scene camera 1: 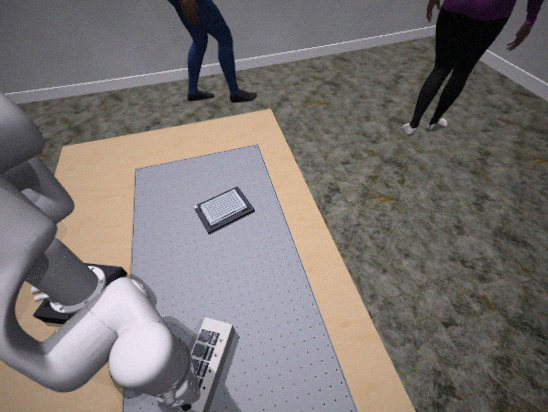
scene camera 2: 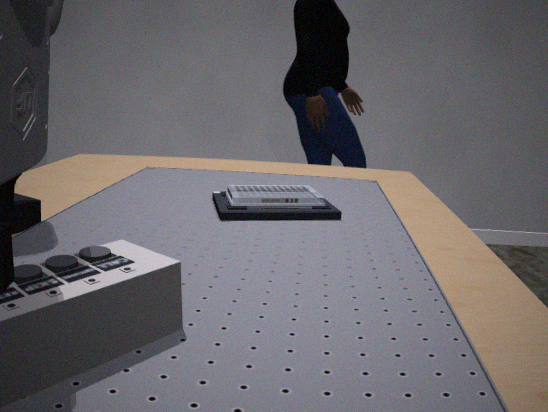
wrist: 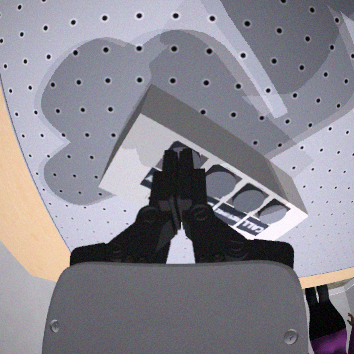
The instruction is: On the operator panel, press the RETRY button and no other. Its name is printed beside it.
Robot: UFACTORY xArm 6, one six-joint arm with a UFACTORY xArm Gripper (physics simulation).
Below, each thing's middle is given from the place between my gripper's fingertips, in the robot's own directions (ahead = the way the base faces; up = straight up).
Scene:
My hand is 40 mm short of the operator panel (scene camera 2: 67, 323), 30 mm to the right of it and 30 mm above it. Also, from my hand: gridded plate (scene camera 2: 253, 196) (460 mm to the left, 140 mm ahead, 40 mm below).

